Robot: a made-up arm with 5 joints.
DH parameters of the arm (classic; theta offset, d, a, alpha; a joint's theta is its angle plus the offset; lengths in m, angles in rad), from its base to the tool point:
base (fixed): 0 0 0.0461 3.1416
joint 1: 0 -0.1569 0.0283 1.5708
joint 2: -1.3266 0 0.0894 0
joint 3: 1.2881 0 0.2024 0
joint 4: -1.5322 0.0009 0 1.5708
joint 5: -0.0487 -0.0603 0 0
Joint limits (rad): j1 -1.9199..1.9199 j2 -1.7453..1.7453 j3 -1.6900..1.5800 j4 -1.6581..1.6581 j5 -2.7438..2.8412
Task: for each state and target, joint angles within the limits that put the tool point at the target. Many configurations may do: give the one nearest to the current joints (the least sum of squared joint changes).
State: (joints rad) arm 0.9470 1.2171 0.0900 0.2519 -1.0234
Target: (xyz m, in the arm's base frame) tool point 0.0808 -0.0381 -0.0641
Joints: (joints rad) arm 0.8496 1.0532 0.6626 0.6107 -1.0234
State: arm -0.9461 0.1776 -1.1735 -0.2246 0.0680
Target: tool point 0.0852 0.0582 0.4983
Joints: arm -0.9664 0.0793 -1.4471 -0.5370 0.0680
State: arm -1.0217 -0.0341 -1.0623 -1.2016 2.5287
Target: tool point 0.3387 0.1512 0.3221
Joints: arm -0.4742 0.6481 -0.9276 -0.5838 2.5287
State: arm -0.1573 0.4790 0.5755 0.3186 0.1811
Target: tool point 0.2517 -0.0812 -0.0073
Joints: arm 0.3802 0.5548 0.4684 0.2663 0.1811
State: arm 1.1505 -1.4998 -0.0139 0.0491 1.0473
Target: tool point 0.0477 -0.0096 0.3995
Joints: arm 1.4982 -1.7453 0.3197 0.8037 1.0473
